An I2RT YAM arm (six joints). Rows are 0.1 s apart.
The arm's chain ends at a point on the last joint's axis. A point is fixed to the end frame.
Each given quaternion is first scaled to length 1.
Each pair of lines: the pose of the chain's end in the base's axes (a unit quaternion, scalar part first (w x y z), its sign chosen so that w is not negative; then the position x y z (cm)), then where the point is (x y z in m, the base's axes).
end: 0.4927 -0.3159 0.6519 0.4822 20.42 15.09 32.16
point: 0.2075 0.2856 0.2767
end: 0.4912 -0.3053 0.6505 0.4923 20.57 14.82 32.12
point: 0.2085 0.2840 0.2795
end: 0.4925 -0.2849 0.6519 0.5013 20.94 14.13 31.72
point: 0.2139 0.2782 0.2797
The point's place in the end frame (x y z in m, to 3 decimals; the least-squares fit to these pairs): 0.050 0.028 0.130
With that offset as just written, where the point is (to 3 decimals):
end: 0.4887 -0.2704 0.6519 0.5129 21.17 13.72 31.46
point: 0.216 0.275 0.281
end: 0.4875 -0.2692 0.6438 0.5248 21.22 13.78 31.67
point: 0.214 0.277 0.286
